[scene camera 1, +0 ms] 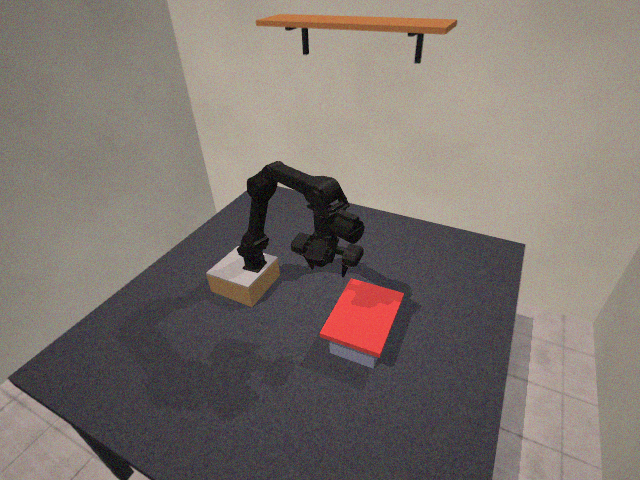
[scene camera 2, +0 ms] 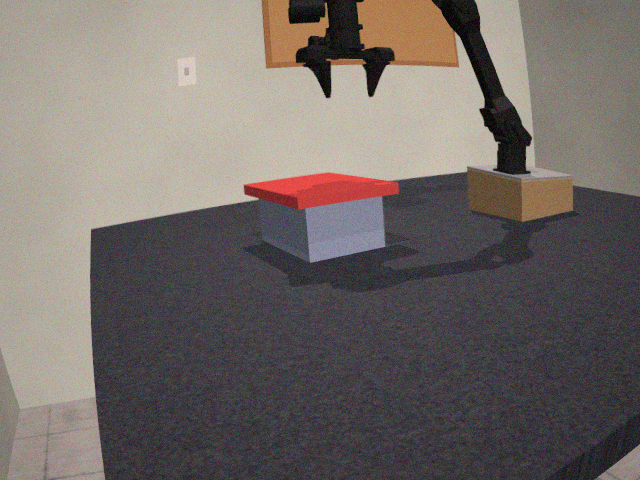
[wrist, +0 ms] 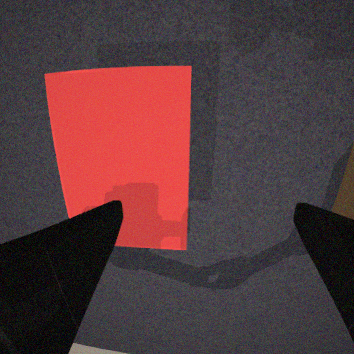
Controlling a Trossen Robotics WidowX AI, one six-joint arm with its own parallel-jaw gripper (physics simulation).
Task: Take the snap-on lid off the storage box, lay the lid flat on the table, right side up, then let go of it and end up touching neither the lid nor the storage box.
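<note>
The red lid (scene camera 1: 364,320) (scene camera 2: 320,187) (wrist: 125,135) sits flat on top of the storage box, and its rim overhangs the walls. The storage box (scene camera 1: 353,353) (scene camera 2: 346,224) is blue-grey and stands upright on the table; in the wrist view the lid hides it. My gripper (scene camera 1: 327,270) (scene camera 2: 349,96) (wrist: 208,210) is open and empty, pointing down. It hangs well above the lid, touching neither lid nor box. In the wrist view one fingertip overlaps the lid's near part and the other is over the table, off to the right of the lid.
The dark table (scene camera 1: 248,413) (scene camera 2: 361,361) bears the box. The arm stands on a wooden block (scene camera 1: 232,291) (scene camera 2: 546,198) with a pale top. A wooden shelf (scene camera 1: 356,23) is on the wall. An orange-brown board (scene camera 2: 413,41) and a switch plate (scene camera 2: 186,71) are also on a wall.
</note>
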